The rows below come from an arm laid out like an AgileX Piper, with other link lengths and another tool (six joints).
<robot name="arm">
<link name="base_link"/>
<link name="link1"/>
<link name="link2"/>
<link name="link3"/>
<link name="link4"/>
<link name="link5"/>
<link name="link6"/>
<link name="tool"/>
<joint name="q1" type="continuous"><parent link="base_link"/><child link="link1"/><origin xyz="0 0 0.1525" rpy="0 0 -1.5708"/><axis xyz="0 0 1"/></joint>
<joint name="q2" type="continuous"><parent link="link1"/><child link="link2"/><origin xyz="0 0 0" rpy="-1.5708 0 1.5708"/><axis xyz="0 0 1"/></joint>
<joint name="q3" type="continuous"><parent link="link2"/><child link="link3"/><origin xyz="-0.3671 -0.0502 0" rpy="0 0 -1.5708"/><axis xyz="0 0 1"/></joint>
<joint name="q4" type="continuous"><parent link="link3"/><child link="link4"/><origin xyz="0.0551 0.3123 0" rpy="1.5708 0 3.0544"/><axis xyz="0 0 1"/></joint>
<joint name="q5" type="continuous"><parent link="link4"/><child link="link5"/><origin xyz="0 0 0" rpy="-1.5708 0 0"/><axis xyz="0 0 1"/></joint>
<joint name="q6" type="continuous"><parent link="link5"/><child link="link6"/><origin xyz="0 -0.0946 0" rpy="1.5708 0 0"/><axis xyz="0 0 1"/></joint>
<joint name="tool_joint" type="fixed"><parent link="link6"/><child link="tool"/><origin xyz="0.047 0.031 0.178" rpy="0 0.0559 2.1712"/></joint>
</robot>
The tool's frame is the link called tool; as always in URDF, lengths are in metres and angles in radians. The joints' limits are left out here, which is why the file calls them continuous.
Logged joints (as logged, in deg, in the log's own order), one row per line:
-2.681 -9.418 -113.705 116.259 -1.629 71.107
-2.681 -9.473 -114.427 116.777 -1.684 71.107
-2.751 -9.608 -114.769 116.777 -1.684 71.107
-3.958 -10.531 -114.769 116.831 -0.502 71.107
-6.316 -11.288 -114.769 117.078 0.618 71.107
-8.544 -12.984 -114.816 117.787 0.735 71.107
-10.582 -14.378 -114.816 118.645 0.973 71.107
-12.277 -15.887 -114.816 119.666 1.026 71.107
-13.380 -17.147 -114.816 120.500 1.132 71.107
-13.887 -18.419 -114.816 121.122 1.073 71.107
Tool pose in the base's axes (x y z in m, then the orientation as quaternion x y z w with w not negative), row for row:
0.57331 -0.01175 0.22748 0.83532 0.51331 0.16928 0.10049
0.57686 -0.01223 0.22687 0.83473 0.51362 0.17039 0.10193
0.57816 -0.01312 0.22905 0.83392 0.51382 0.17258 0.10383
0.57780 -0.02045 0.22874 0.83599 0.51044 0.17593 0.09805
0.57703 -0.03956 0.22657 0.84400 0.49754 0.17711 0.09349
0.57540 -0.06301 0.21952 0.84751 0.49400 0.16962 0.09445
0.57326 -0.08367 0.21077 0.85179 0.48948 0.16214 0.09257
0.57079 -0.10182 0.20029 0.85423 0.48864 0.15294 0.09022
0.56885 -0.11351 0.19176 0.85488 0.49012 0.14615 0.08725
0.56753 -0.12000 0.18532 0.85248 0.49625 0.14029 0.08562
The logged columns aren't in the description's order. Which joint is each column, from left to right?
Columns, left to right: q1, q6, q3, q2, q4, q5.
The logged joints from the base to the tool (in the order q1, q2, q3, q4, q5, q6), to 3 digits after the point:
-2.681 116.259 -113.705 -1.629 71.107 -9.418
-2.681 116.777 -114.427 -1.684 71.107 -9.473
-2.751 116.777 -114.769 -1.684 71.107 -9.608
-3.958 116.831 -114.769 -0.502 71.107 -10.531
-6.316 117.078 -114.769 0.618 71.107 -11.288
-8.544 117.787 -114.816 0.735 71.107 -12.984
-10.582 118.645 -114.816 0.973 71.107 -14.378
-12.277 119.666 -114.816 1.026 71.107 -15.887
-13.380 120.500 -114.816 1.132 71.107 -17.147
-13.887 121.122 -114.816 1.073 71.107 -18.419

